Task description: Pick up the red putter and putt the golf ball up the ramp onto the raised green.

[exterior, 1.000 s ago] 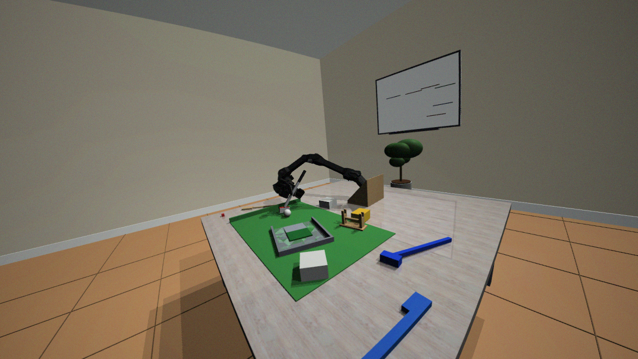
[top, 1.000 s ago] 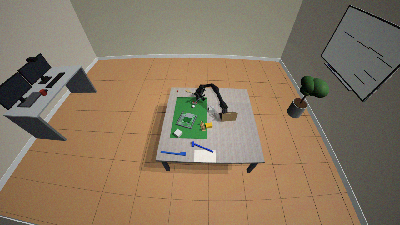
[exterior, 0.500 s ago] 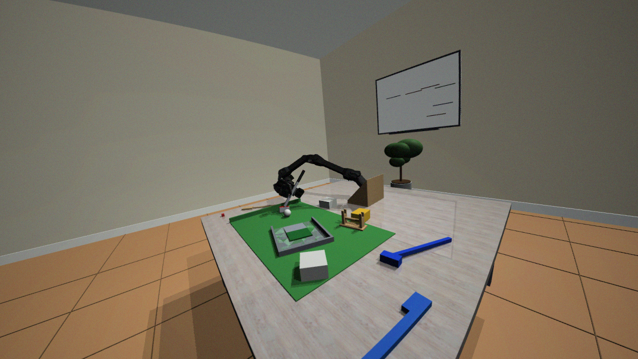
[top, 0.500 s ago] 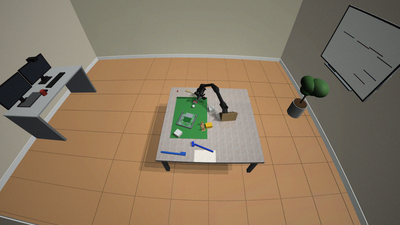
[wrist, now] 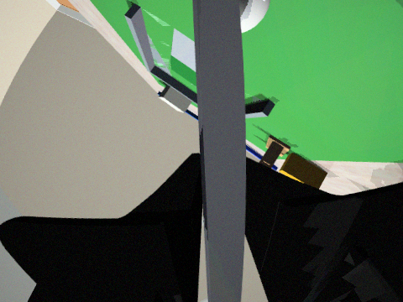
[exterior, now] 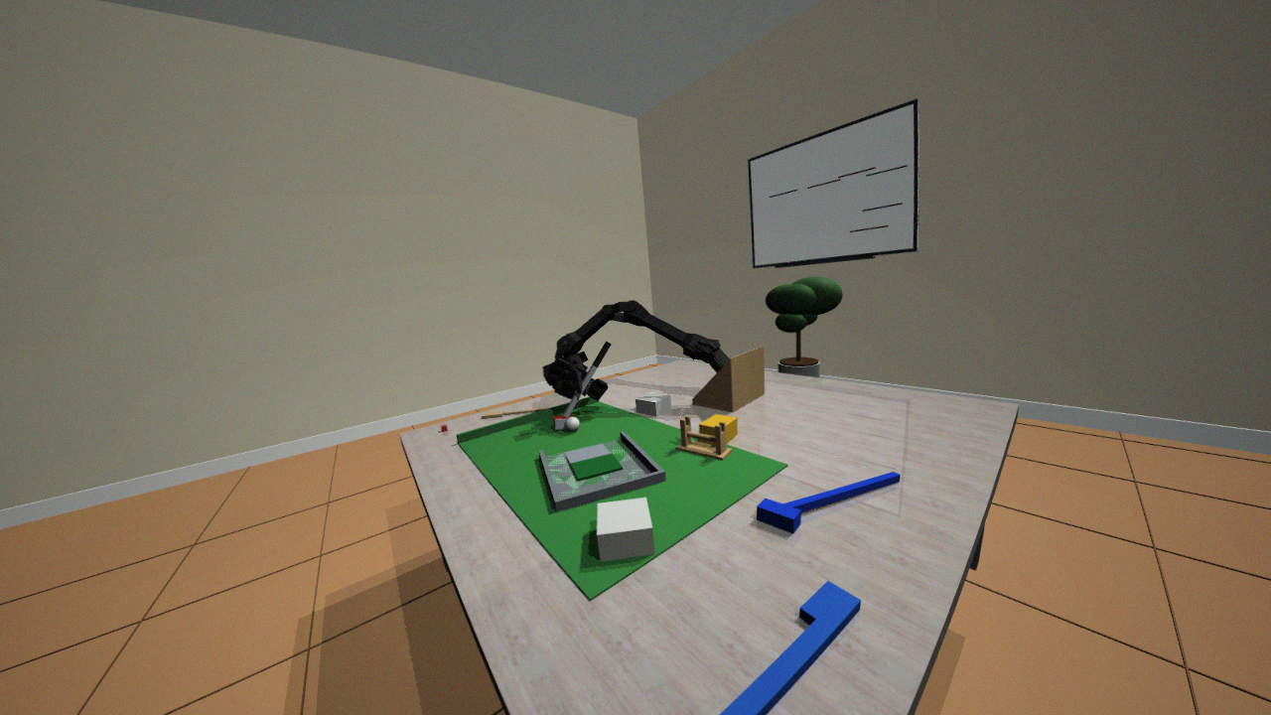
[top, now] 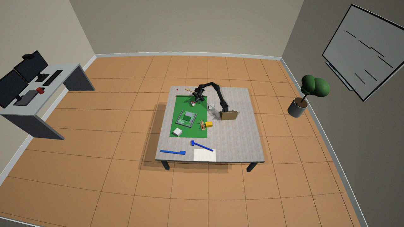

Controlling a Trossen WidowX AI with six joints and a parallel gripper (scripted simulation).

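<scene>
The white golf ball lies 4 cm ahead of my gripper tip and 8 cm below it. The rest, counted from my gripper tip: red putter (2 cm behind, 2 cm to the right, 1 cm above); wooden rack (5 cm behind, 36 cm to the left, 7 cm below); green mat (10 cm ahead, 15 cm to the left, 10 cm below).
</scene>
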